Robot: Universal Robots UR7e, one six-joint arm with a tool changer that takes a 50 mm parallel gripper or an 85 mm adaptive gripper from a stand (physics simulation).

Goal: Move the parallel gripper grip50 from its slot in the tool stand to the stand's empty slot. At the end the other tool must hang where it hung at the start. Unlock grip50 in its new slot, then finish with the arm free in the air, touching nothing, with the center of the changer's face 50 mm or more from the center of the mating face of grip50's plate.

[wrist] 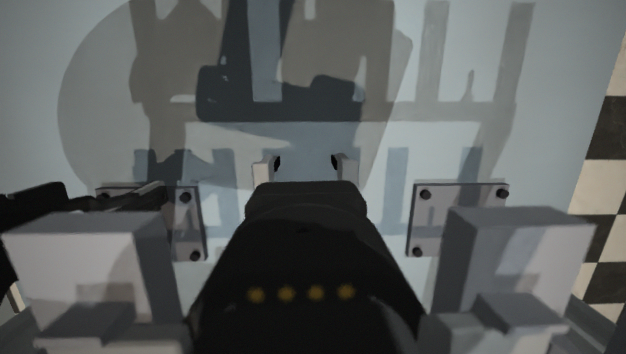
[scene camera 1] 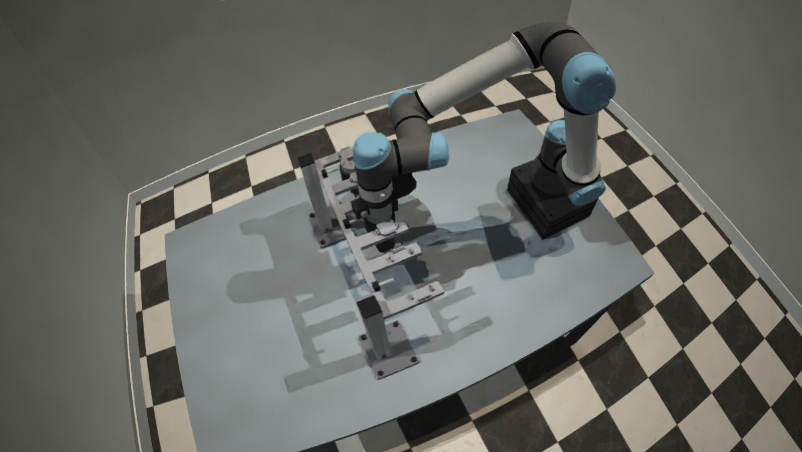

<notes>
In view: a grip50 gripper [scene camera 1: 387,224].
The grip50 gripper is seen too in the wrist view [wrist: 304,242].
</notes>
